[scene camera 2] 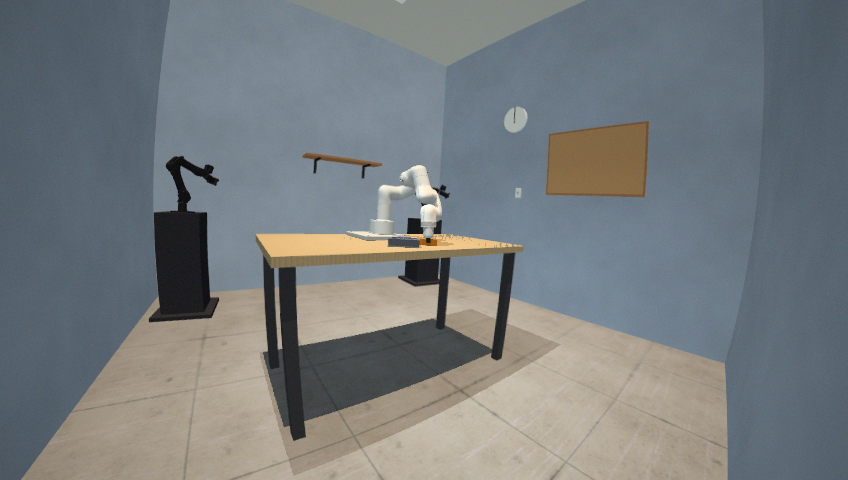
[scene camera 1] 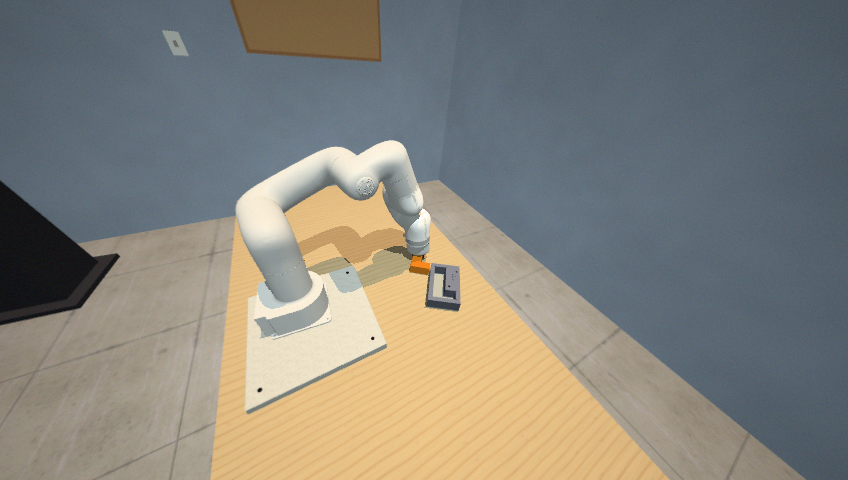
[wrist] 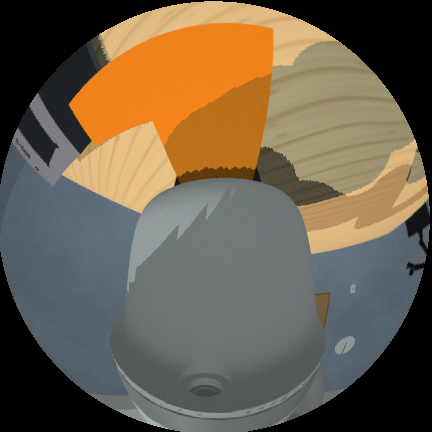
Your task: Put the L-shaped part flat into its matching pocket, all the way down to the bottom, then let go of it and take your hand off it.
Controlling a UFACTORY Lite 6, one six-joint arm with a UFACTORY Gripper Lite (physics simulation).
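Places are measured from the arm's base along level axes (x ahead, y left, z up), in centimetres.
Pixels of known places: hand, its tool point: [scene camera 2: 428, 240] [scene camera 1: 418, 254] [wrist: 217, 185]; arm's base, origin of its link: [scene camera 2: 382, 233] [scene camera 1: 303, 308].
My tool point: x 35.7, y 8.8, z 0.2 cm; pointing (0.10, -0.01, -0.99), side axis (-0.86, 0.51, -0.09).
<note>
Ahead of a thing's pixels: the offset from my tool point to its top centre. Level surfaces: height alone.
The orange L-shaped part @[dz +0.9, dx +0.7, dy -1.8 cm] [scene camera 1: 419, 268] [scene camera 2: 434, 242] [wrist: 200, 90] lies flat, close beside the grey pocket block; its contact with the table is too small to judge. My gripper [scene camera 1: 418, 257] [scene camera 2: 428, 240] [wrist: 217, 178] points down, shut on one leg of the part. In the wrist view small bits of the black fingers show at both sides of that leg; the fingertips are mostly hidden. The grey block @[dz +1.5, dx +2.2, dy -14.7 cm] [scene camera 1: 442, 302] [scene camera 2: 403, 242] [wrist: 65, 157] has an L-shaped pocket with a pale floor. The pocket holds no part. In the wrist view the block is cut off at upper left.
The wooden table @[dz -2.2 cm] [scene camera 1: 452, 380] [scene camera 2: 339, 249] carries the arm's pale base plate [scene camera 1: 315, 359] [scene camera 2: 360, 234], left of the block in the first scene view. The table's long edge runs close behind the block, with a blue wall [scene camera 1: 624, 148] beyond. Black pedestals [scene camera 2: 181, 261] stand apart from the table.
</note>
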